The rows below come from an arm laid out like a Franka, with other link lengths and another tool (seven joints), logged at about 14 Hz.
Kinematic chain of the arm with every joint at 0, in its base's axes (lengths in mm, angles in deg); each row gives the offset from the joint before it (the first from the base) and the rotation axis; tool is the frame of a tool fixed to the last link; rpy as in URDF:
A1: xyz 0 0 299.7 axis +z
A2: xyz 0 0 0 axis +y
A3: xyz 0 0 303.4 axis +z
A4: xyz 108.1 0 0 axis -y
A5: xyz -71.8 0 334.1 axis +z
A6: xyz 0 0 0 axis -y
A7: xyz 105.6 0 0 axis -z
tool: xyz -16 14 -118.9 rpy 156.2 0 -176.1
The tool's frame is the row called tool.
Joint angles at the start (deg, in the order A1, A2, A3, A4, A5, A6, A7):
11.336, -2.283, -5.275, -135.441, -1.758, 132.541, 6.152
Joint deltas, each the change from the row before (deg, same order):
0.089, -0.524, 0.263, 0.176, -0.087, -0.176, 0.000
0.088, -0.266, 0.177, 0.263, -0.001, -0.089, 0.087
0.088, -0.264, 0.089, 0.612, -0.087, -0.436, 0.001
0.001, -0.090, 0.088, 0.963, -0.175, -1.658, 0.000
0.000, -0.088, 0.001, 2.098, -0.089, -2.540, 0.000
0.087, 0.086, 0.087, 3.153, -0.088, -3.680, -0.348
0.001, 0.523, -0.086, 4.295, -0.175, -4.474, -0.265
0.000, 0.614, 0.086, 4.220, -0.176, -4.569, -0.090
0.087, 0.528, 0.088, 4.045, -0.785, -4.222, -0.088
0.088, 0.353, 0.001, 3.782, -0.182, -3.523, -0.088
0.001, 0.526, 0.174, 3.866, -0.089, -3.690, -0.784
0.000, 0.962, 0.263, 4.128, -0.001, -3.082, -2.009
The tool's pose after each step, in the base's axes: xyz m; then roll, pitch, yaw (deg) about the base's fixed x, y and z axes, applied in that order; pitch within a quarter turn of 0, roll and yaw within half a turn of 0. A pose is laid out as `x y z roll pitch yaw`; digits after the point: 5 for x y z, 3 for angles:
0.47410 0.06814 0.31603 157.319 -0.069 -174.589
0.47486 0.07046 0.31989 157.300 0.372 -174.413
0.47667 0.07206 0.32555 157.349 0.813 -174.191
0.47782 0.07269 0.33021 157.529 0.213 -174.028
0.48250 0.07291 0.34139 157.657 -0.138 -174.043
0.48889 0.07461 0.35695 157.832 -0.754 -173.584
0.49827 0.07428 0.37602 158.118 -1.457 -173.469
0.50574 0.07526 0.39408 158.430 -2.414 -173.394
0.51181 0.07606 0.41238 159.280 -3.108 -173.034
0.51699 0.07679 0.43174 159.554 -3.198 -173.004
0.52100 0.07816 0.45010 159.712 -3.586 -172.251
0.52660 0.08062 0.46737 159.714 -3.618 -170.179

